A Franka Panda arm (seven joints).
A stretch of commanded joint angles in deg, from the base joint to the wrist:
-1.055, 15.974, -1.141, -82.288, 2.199, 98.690, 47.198
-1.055, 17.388, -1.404, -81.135, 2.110, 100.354, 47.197
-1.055, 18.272, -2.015, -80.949, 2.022, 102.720, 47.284
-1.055, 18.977, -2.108, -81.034, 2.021, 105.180, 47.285
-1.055, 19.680, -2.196, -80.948, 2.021, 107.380, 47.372
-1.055, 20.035, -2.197, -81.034, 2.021, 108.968, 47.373
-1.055, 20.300, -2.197, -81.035, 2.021, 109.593, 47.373
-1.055, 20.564, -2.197, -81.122, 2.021, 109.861, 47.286
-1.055, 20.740, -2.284, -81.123, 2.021, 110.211, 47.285
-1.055, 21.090, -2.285, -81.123, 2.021, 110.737, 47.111
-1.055, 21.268, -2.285, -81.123, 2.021, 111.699, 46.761
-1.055, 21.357, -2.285, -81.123, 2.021, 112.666, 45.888
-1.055, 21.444, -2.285, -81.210, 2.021, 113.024, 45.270
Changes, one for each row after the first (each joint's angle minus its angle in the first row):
0.000, 1.414, -0.263, 1.153, -0.089, 1.664, -0.001
0.000, 2.298, -0.874, 1.339, -0.177, 4.030, 0.086
0.000, 3.003, -0.967, 1.254, -0.178, 6.490, 0.087
0.000, 3.706, -1.055, 1.340, -0.178, 8.690, 0.174
0.000, 4.061, -1.056, 1.254, -0.178, 10.278, 0.175
0.000, 4.326, -1.056, 1.253, -0.178, 10.903, 0.175
0.000, 4.590, -1.056, 1.166, -0.178, 11.171, 0.088
0.000, 4.766, -1.143, 1.165, -0.178, 11.521, 0.087
0.000, 5.116, -1.144, 1.165, -0.178, 12.047, -0.087
0.000, 5.294, -1.144, 1.165, -0.178, 13.009, -0.437
0.000, 5.383, -1.144, 1.165, -0.178, 13.976, -1.310
0.000, 5.470, -1.144, 1.078, -0.178, 14.334, -1.928

